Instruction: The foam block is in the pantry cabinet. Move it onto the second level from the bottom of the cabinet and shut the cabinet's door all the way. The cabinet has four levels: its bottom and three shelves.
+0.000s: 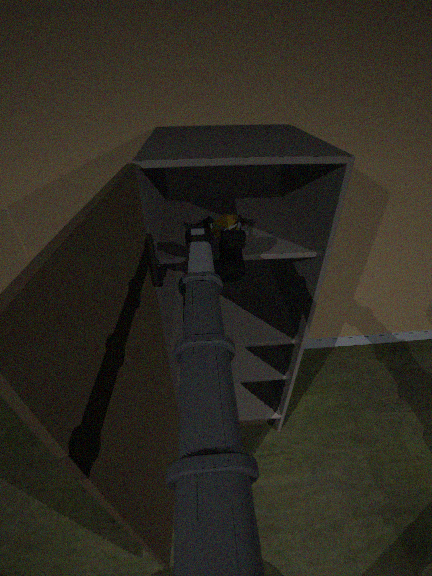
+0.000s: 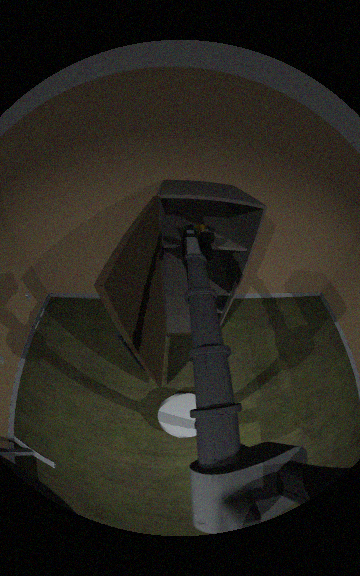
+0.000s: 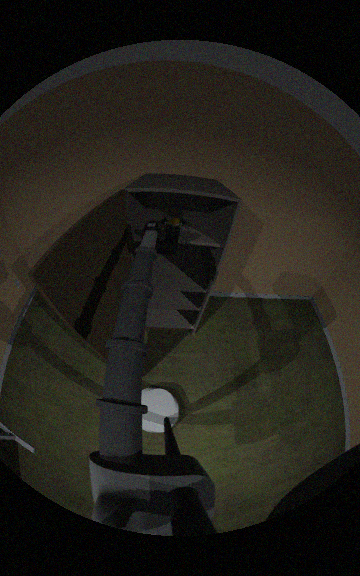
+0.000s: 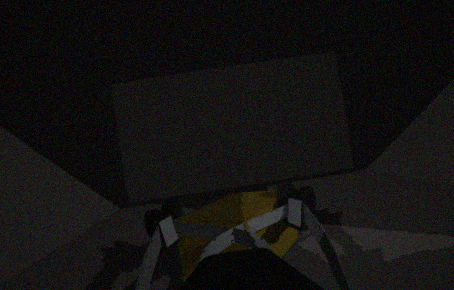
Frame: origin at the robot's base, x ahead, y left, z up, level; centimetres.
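Seen in the pictures: gripper, fingertip midpoint: [image 1: 223, 219] [image 2: 198, 225] [image 3: 172, 219] [image 4: 229, 205]; robot's base, link origin: [image 2: 182, 413] [image 3: 154, 408].
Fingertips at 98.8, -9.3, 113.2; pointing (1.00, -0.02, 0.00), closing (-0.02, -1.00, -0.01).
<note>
Pixels of each thing's top centre, then the offset from my fingertips to it, as dx, dy, dz. "*": a spot on its surface instead.
- yellow foam block, top centre: [image 4: 238, 202] [image 1: 226, 219] [image 3: 174, 220] [image 2: 200, 226] -2.2, -0.7, +0.6
- grey pantry cabinet, surface spot: [image 1: 240, 144] * -4.0, -4.1, +24.0
- brown door, surface spot: [image 1: 55, 300] [image 2: 127, 264] * -63.6, +25.9, +19.4
The yellow foam block [image 1: 227, 219] [image 2: 202, 228] [image 3: 175, 220] [image 4: 260, 201] is at the top shelf [image 1: 290, 255] of the grey pantry cabinet [image 1: 240, 144] [image 2: 205, 189] [image 3: 175, 182]. My gripper [image 1: 225, 221] [image 4: 229, 205] reaches into the top compartment, with a fingertip against each side of the block; it looks shut on it. Whether the block touches the shelf is hard to tell in the dark. The second level from the bottom is the lowest shelf [image 1: 267, 380], partly hidden by my arm. The brown door [image 1: 55, 300] [image 2: 130, 270] [image 3: 75, 250] stands wide open on the left.
My telescoping arm [image 1: 207, 400] [image 2: 210, 330] [image 3: 132, 320] runs through the open cabinet front, right of the door. The middle shelf [image 1: 272, 343] lies between the top and lowest shelves. A white disc [image 2: 175, 410] [image 3: 162, 405] lies on the green floor. A brown wall stands behind the cabinet.
</note>
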